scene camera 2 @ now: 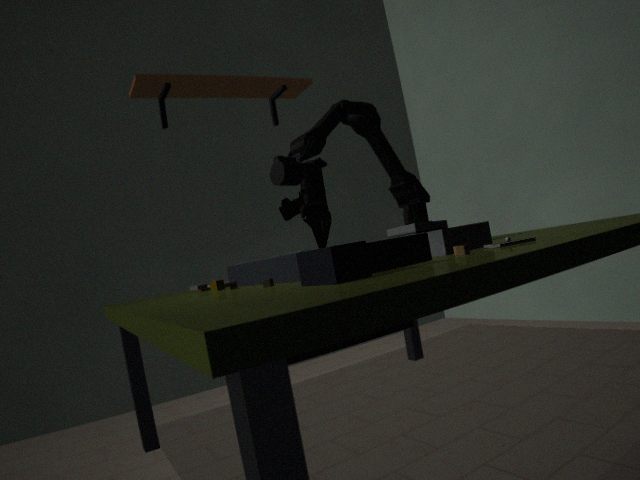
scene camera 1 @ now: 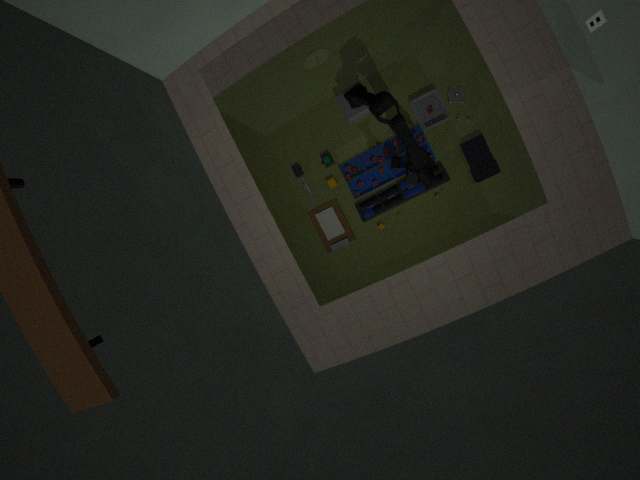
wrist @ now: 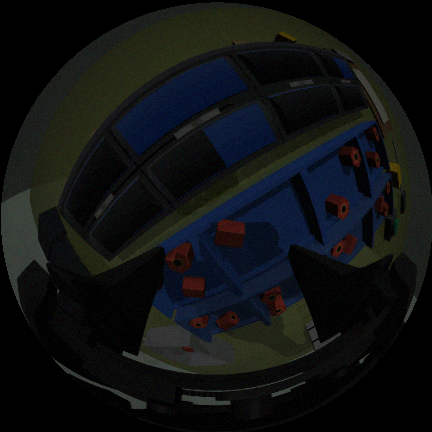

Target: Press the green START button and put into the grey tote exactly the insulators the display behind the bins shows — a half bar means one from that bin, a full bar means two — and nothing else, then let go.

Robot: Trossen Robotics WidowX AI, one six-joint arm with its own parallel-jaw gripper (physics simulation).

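Pixels of known places: gripper, fingertip midpoint: (wrist: 229,253); arm's base at its link origin: (scene camera 2: 417,224) (scene camera 1: 356,100).
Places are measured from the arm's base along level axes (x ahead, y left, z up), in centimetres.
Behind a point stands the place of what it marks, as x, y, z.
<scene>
My gripper (scene camera 2: 322,246) @[37.1, 14.9, -2.5] (wrist: 229,253) @[37.1, 14.9, -2.5] is open and empty, pointing down over the blue bins (scene camera 1: 366,181) (wrist: 272,197). In the wrist view a red insulator (wrist: 230,233) @[37.1, 14.6, -5.5] lies in a bin between the fingertips' outlines, and another insulator (wrist: 179,257) @[36.6, 19.8, -5.4] sits by the left fingertip. The display (scene camera 1: 379,200) (wrist: 197,125) shows a full blue bar (wrist: 182,105) @[47.2, 13.7, -2.6], a half bar (wrist: 242,135) @[43.9, 11.0, -3.8] and some blue in a far-right panel. The grey tote (scene camera 1: 440,105) @[13.0, 37.8, -6.3] (wrist: 215,352) @[14.7, 25.6, -4.0] holds a red insulator (scene camera 1: 430,109) @[13.6, 32.4, -5.4] (wrist: 187,349) @[14.1, 32.4, -5.4]. The green START button (scene camera 1: 326,158) @[20.7, -21.8, -4.3] (wrist: 395,225) @[22.2, -20.4, -4.5] stands beyond the bins' far end.
A black box (scene camera 1: 479,157) @[41.9, 47.6, -3.2] stands beside the display and tote. A wood-framed tray (scene camera 1: 320,229) @[53.7, -36.1, -7.7], a yellow block (scene camera 1: 331,181) @[32.2, -22.9, -4.5] and a long-shafted tool (scene camera 1: 297,169) @[20.8, -37.8, -6.4] lie near the button. Another yellow block (scene camera 1: 381,225) @[60.2, -5.6, -5.7] (scene camera 2: 216,285) @[61.0, -4.1, -6.9] is behind the display. A small grey plate (scene camera 1: 453,98) @[11.3, 45.2, -7.8] is beside the tote.
</scene>
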